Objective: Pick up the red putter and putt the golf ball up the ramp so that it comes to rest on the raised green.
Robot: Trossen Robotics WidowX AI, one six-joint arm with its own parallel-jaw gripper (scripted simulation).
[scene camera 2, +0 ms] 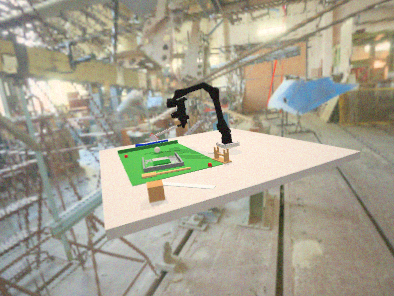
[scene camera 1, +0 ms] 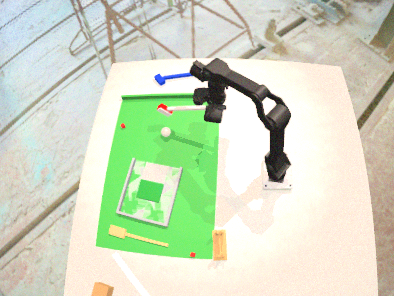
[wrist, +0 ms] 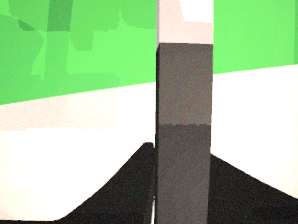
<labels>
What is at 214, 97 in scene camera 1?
My gripper.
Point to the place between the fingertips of my gripper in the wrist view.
At 167, 152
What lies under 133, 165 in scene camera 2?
A green mat.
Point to a green mat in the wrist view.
At 55, 55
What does my gripper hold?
A red putter.
</labels>
